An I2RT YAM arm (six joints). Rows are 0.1 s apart.
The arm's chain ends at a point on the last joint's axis. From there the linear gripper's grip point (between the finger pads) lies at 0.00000 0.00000 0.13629 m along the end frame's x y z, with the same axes.
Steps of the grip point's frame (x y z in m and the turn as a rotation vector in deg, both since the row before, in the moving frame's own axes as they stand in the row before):
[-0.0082 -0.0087 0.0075 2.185 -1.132 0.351]
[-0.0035 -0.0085 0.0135 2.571 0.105 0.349]
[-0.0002 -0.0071 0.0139 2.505 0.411 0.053]
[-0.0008 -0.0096 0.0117 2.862 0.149 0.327]
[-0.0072 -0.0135 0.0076 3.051 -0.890 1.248]
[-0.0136 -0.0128 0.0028 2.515 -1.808 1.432]
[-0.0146 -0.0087 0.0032 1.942 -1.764 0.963]
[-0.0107 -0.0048 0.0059 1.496 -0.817 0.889]
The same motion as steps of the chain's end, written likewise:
[-0.0055 -0.0035 0.0076 2.185 -1.132 0.351]
[-0.0038 -0.0024 0.0136 2.571 0.105 0.349]
[-0.0012 -0.0011 0.0140 2.505 0.411 0.053]
[-0.0012 -0.0028 0.0119 2.862 0.149 0.327]
[-0.0052 -0.0062 0.0078 3.051 -0.890 1.248]
[-0.0094 -0.0068 0.0030 2.515 -1.808 1.432]
[-0.0104 -0.0040 0.0033 1.942 -1.764 0.963]
[-0.0088 -0.0012 0.0060 1.496 -0.817 0.889]

